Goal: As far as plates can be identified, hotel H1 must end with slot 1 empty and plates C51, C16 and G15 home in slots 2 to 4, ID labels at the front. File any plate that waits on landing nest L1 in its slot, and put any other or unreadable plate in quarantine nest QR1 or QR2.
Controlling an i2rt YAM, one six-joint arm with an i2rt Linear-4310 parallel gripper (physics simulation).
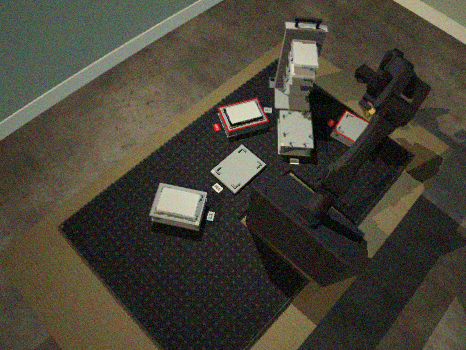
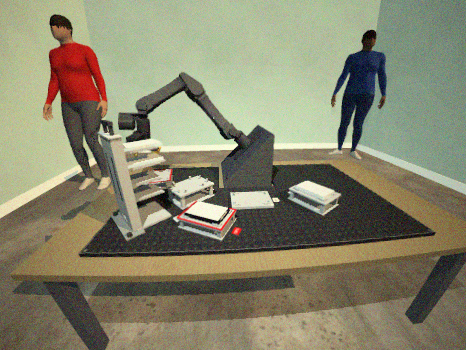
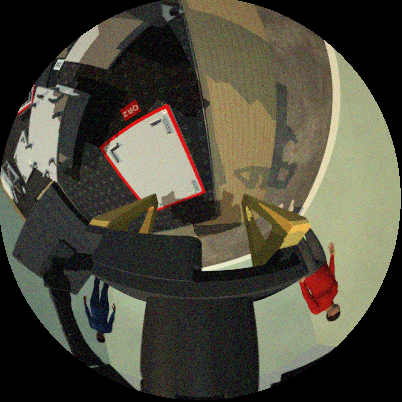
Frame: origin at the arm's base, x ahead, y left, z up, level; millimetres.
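Seen in the pictures: gripper, between the fingertips: (image 1: pixel 375 110) (image 3: pixel 199 198); arm's base, origin of its link: (image 1: pixel 311 214) (image 2: pixel 247 145) (image 3: pixel 54 261).
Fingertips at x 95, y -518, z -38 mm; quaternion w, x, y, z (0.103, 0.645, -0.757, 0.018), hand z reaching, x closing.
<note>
Pixels of each thing's top centre, then the offset from my fingertips to it. "spot": a spot on its surface instead.
- thick white plate-like piece, centre of its top: (image 2: pixel 138 143) (image 1: pixel 305 52) 288 mm ahead, 112 mm left, 149 mm up
- white plate, centre of its top: (image 1: pixel 178 201) (image 2: pixel 315 188) 246 mm ahead, 749 mm left, 55 mm down
- raised nest L1, a spot on its surface: (image 1: pixel 174 221) spot: 224 mm ahead, 791 mm left, 113 mm down
- white plate with a dark edge, centre of its top: (image 2: pixel 207 210) (image 1: pixel 243 112) 359 mm ahead, 327 mm left, 65 mm down
- Red-rimmed nest QR2, centre of its top: (image 3: pixel 153 171) (image 1: pixel 358 129) (image 2: pixel 158 174) 8 mm ahead, 57 mm left, 73 mm down
- low white nest with corner brackets, centre of its top: (image 1: pixel 238 166) (image 2: pixel 250 197) 218 mm ahead, 494 mm left, 101 mm down
- hotel's black top handle, a spot on its surface: (image 1: pixel 308 24) spot: 346 mm ahead, 38 mm left, 193 mm up
Hotel H1 (image 1: pixel 286 50) (image 2: pixel 118 175) stands upright at one mat edge. A thick white plate-like piece (image 1: pixel 305 54) (image 2: pixel 142 145) shows at its top level, with more levels below; I cannot tell every slot's content or read IDs. A white plate (image 1: pixel 178 202) (image 2: pixel 314 190) lies on raised nest L1 (image 1: pixel 174 221). A white plate with a dark edge (image 1: pixel 243 112) (image 2: pixel 207 211) lies on a red-rimmed quarantine nest. Red-rimmed nest QR2 (image 1: pixel 351 128) (image 3: pixel 152 157) shows its bare top and corner brackets. My gripper (image 1: pixel 369 110) (image 3: pixel 199 198) is open and empty, above the QR2 side, beside the hotel.
A white raised stand with small pegs (image 1: pixel 296 130) (image 2: pixel 192 190) stands between the hotel and the arm base (image 1: pixel 300 225) (image 2: pixel 250 162). A low white nest with corner brackets (image 1: pixel 238 169) (image 2: pixel 251 199) lies between it and L1. The hotel's black top handle (image 1: pixel 308 23) sticks up.
</note>
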